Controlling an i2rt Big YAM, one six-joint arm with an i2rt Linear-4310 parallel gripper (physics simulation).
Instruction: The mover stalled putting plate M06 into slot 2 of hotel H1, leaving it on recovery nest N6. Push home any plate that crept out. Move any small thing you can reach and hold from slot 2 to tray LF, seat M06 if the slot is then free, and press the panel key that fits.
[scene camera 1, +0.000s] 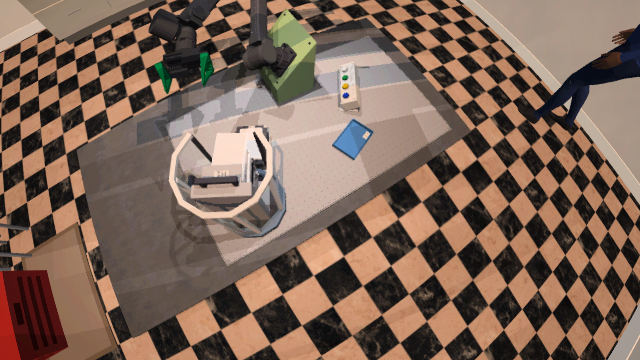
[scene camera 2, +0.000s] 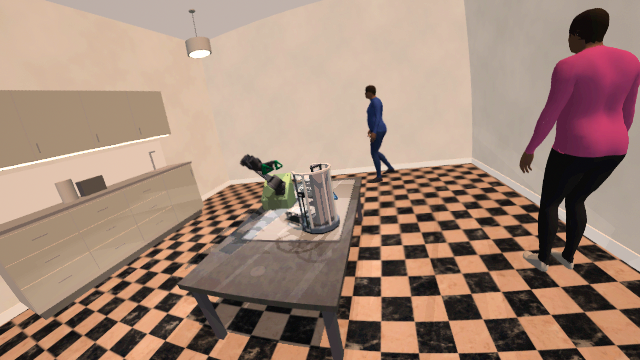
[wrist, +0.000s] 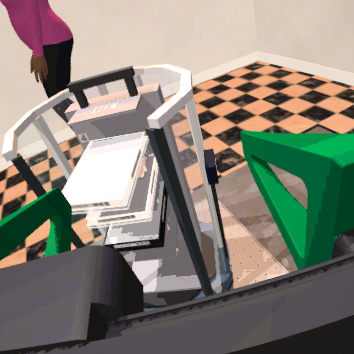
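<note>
Hotel H1 stands upright inside a pale ring frame. In the wrist view, a white plate lies uppermost below the mark 4. A second plate and a dark-edged plate show lower, staggered towards the camera. Plate labels are unreadable; M06, nest N6 and any small thing in slot 2 cannot be told apart. My gripper is open and empty, outside the hotel on the arm base's side. A blue tray and a key panel lie beyond the hotel.
Dark front posts and the pale top ring surround the plates. The green arm base stands between gripper and panel. Two people stand on the floor away from the table.
</note>
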